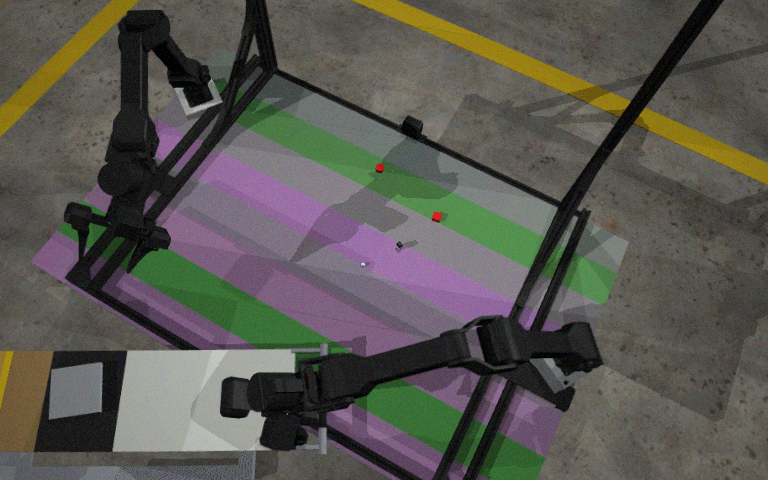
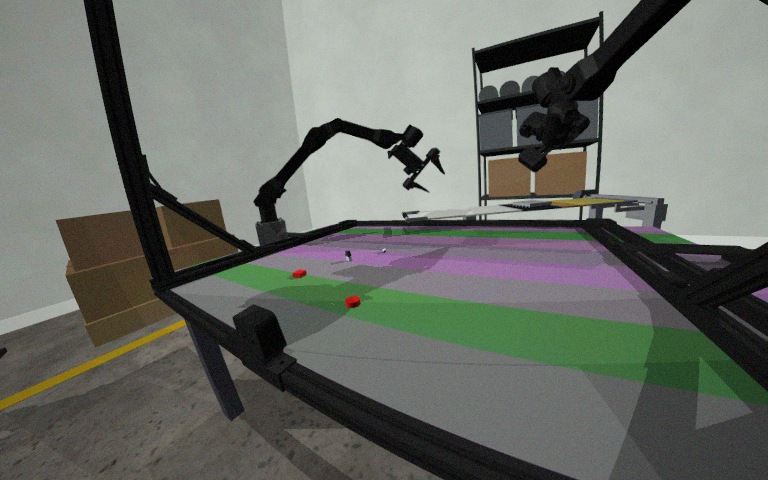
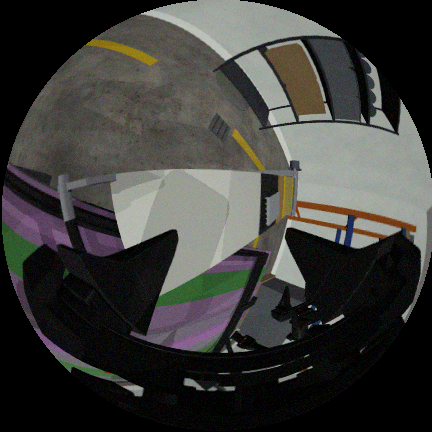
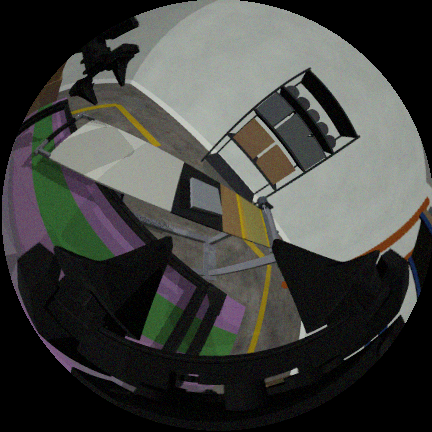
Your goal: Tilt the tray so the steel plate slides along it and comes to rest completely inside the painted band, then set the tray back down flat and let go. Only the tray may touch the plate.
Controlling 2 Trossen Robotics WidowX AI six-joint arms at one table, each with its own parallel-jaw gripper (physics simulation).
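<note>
The long tray (image 1: pixel 164 396) (image 2: pixel 453 213) (image 3: pixel 200 200) (image 4: pixel 145 170) is white, with a black section (image 1: pixel 79 435) (image 4: pixel 181 200), a brown strip (image 1: pixel 25 401) and a yellow strip (image 4: pixel 254 223) (image 3: pixel 288 195). It looks flat. The grey steel plate (image 1: pixel 76 390) (image 4: pixel 205 195) (image 3: pixel 271 207) lies on the black section, close to its border with the brown. I cannot tell which colour is the painted band. My left gripper (image 1: pixel 256 417) (image 2: pixel 436 182) (image 3: pixel 232 234) is open above the tray's white end. My right gripper (image 1: pixel 105 266) (image 4: pixel 223 243) is open and apart from the tray.
A red block (image 1: pixel 436 216) (image 2: pixel 299 273), a red disc (image 1: pixel 380 168) (image 2: pixel 352 301), a small black-and-white piece (image 1: pixel 399 245) and a white ball (image 1: pixel 363 264) lie on the striped table. Black frame bars stand at its sides. A shelf rack (image 2: pixel 475 130) stands behind.
</note>
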